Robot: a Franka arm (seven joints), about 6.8 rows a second.
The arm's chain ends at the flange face. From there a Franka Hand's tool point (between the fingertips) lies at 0.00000 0.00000 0.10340 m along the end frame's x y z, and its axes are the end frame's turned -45 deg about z.
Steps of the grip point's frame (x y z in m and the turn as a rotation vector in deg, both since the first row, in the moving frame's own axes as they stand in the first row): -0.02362 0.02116 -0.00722 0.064 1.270 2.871; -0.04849 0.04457 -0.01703 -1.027 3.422 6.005; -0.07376 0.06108 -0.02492 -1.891 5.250 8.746; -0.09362 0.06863 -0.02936 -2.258 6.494 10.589
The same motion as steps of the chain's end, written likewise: -0.00332 0.03333 -0.00719 0.943 0.853 2.871; -0.00860 0.06855 -0.01683 1.694 3.146 6.005; -0.01836 0.09892 -0.02443 2.375 5.049 8.746; -0.02925 0.11906 -0.02862 2.995 6.189 10.589
